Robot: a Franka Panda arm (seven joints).
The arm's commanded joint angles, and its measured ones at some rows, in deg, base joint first. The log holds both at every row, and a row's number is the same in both.
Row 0, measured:
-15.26 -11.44 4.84 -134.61 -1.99 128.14 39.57
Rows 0 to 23, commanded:
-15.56 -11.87 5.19 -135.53 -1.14 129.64 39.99
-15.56 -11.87 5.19 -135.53 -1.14 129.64 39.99
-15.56 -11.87 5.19 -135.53 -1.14 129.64 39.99
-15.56 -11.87 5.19 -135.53 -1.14 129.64 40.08
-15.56 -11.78 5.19 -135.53 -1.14 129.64 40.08
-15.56 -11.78 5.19 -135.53 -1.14 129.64 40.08
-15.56 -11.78 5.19 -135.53 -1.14 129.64 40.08
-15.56 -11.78 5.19 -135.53 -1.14 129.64 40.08
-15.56 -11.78 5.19 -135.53 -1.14 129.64 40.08
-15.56 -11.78 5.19 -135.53 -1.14 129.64 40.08
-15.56 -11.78 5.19 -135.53 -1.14 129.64 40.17
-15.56 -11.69 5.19 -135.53 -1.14 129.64 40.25
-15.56 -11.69 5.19 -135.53 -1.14 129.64 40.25
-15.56 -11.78 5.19 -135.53 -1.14 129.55 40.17
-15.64 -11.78 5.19 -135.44 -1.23 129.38 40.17
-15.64 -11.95 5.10 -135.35 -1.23 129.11 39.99
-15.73 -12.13 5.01 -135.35 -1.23 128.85 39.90
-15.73 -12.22 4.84 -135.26 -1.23 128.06 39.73
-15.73 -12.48 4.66 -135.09 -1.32 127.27 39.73
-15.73 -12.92 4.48 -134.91 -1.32 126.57 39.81
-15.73 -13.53 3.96 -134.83 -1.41 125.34 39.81
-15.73 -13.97 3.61 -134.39 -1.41 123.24 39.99
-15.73 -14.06 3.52 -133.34 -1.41 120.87 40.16
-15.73 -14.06 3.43 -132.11 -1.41 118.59 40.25
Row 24, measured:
-15.45 -12.39 3.86 -134.27 -1.99 125.08 39.69
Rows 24 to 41, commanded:
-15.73 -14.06 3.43 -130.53 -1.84 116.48 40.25
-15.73 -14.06 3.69 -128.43 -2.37 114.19 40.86
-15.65 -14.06 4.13 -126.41 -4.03 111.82 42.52
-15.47 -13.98 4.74 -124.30 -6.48 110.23 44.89
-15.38 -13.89 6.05 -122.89 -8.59 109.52 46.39
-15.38 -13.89 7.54 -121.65 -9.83 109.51 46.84
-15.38 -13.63 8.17 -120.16 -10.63 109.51 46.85
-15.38 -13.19 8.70 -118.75 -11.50 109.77 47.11
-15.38 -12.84 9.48 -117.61 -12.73 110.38 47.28
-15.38 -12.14 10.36 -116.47 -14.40 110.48 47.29
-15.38 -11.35 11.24 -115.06 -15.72 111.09 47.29
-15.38 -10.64 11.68 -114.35 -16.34 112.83 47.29
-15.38 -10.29 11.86 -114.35 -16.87 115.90 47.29
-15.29 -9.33 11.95 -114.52 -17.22 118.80 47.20
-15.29 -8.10 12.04 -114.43 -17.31 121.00 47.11
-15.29 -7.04 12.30 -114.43 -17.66 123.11 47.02
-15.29 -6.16 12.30 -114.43 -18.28 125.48 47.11
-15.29 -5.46 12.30 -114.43 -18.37 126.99 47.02
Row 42, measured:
-15.05 -8.64 11.71 -115.66 -16.41 122.31 46.53
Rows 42 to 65, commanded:
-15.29 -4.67 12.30 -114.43 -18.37 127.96 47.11
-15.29 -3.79 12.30 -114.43 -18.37 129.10 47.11
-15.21 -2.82 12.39 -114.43 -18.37 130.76 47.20
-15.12 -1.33 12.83 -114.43 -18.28 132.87 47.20
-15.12 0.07 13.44 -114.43 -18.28 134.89 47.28
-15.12 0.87 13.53 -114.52 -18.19 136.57 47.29
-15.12 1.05 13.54 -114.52 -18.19 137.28 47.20
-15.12 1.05 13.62 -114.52 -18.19 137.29 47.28
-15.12 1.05 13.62 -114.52 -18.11 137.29 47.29
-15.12 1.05 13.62 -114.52 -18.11 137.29 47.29
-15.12 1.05 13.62 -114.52 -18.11 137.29 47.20
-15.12 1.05 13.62 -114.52 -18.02 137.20 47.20
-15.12 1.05 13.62 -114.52 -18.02 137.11 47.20
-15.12 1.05 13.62 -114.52 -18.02 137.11 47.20
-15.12 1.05 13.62 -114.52 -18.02 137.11 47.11
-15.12 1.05 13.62 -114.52 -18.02 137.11 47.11
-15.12 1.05 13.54 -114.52 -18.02 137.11 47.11
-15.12 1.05 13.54 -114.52 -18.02 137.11 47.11
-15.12 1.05 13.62 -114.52 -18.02 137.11 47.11
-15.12 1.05 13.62 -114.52 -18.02 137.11 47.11
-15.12 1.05 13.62 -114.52 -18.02 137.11 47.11
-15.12 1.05 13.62 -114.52 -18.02 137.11 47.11
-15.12 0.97 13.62 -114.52 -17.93 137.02 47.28
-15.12 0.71 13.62 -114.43 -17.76 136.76 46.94
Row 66, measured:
-14.83 1.39 13.14 -114.77 -16.95 137.00 46.53
